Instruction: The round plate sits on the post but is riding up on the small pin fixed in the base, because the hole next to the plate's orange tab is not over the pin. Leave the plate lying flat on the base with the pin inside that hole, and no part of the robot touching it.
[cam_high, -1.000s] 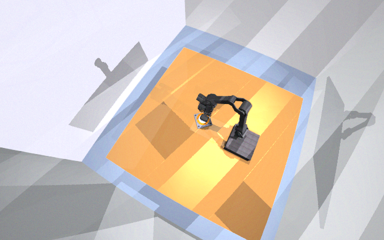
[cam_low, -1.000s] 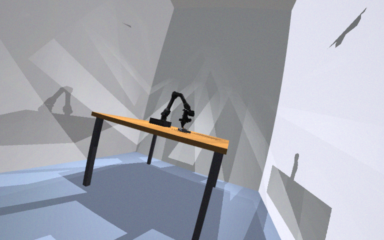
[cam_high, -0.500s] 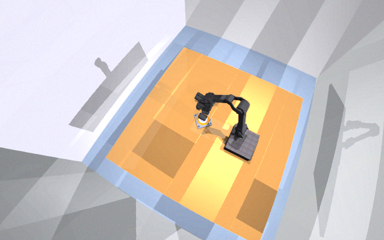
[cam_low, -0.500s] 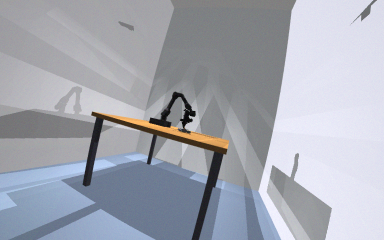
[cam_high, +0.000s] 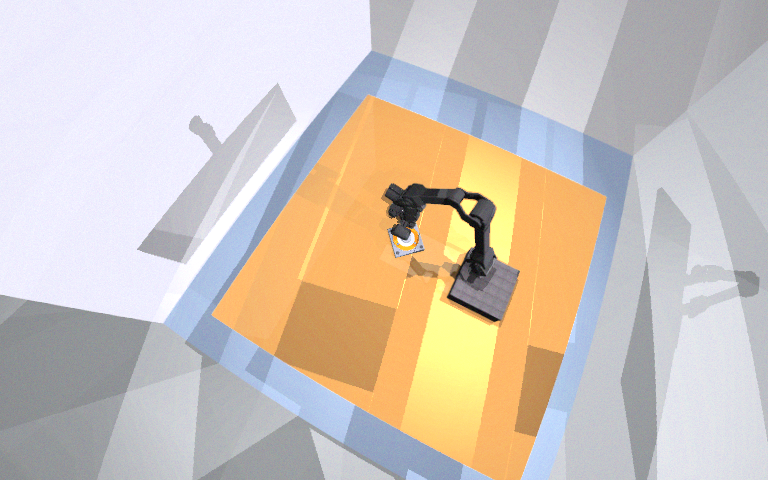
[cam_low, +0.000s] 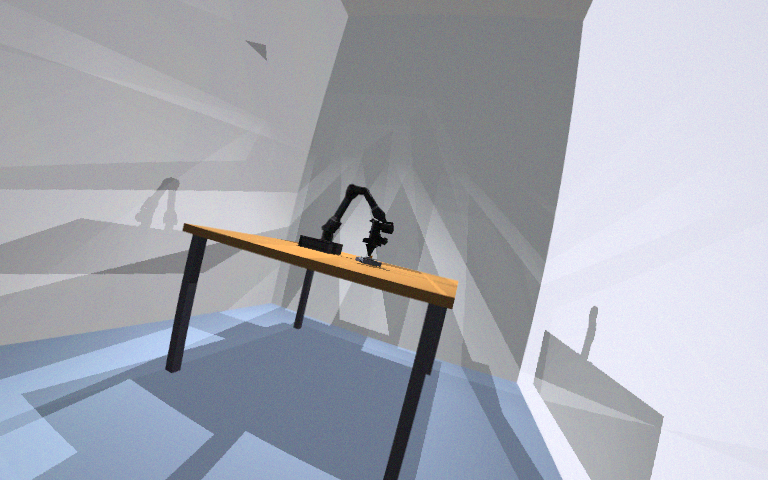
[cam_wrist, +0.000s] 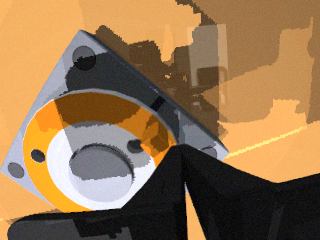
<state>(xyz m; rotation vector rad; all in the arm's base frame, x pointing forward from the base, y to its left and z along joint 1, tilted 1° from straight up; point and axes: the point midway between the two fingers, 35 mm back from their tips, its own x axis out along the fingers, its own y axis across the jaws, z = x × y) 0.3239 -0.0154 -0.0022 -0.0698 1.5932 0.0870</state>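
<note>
Right now the grey square base is 5 cm to the left of my gripper tip, 2 cm below it and 2 cm behind it.
</note>
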